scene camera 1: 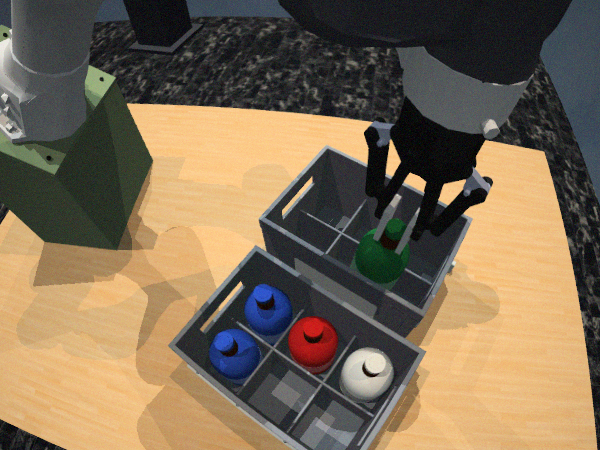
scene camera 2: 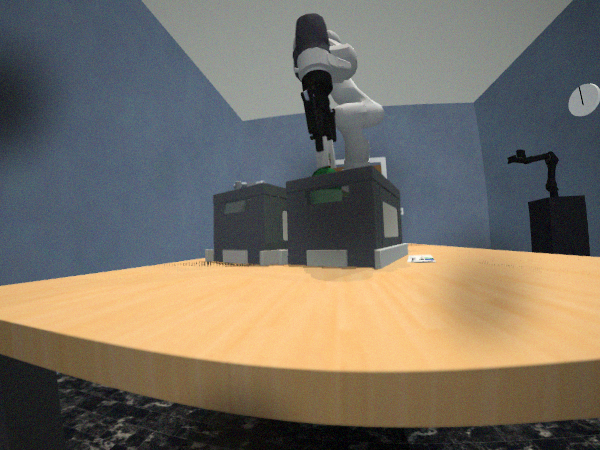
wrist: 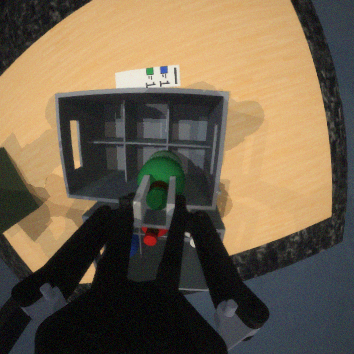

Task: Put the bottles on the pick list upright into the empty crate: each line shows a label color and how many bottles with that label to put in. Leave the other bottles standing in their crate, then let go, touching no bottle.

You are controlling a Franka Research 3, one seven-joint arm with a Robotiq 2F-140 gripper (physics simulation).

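Note:
The pick list [wrist: 147, 76] [scene camera 2: 421, 259] shows blue 1 and green 1. My gripper [scene camera 1: 392, 241] [wrist: 159, 185] is shut on the neck of the green bottle [scene camera 1: 382, 257] [scene camera 2: 325, 171] [wrist: 161, 169], which is roughly upright and mostly inside the receiving crate [scene camera 1: 294, 183] [scene camera 2: 330, 230] [wrist: 62, 145], seemingly in the middle cell of the row beside the other crate. Its base is hidden. The source crate [scene camera 1: 214, 296] holds two blue bottles [scene camera 1: 268, 314] [scene camera 1: 235, 357], a red bottle [scene camera 1: 313, 347] [wrist: 151, 238] and a white bottle [scene camera 1: 366, 377], all standing.
The two crates stand close side by side, with thin dividers inside. The green robot pedestal [scene camera 1: 90, 185] is at the left of scene view 1. A dark stand with a small black arm [scene camera 2: 559, 225] is in the background.

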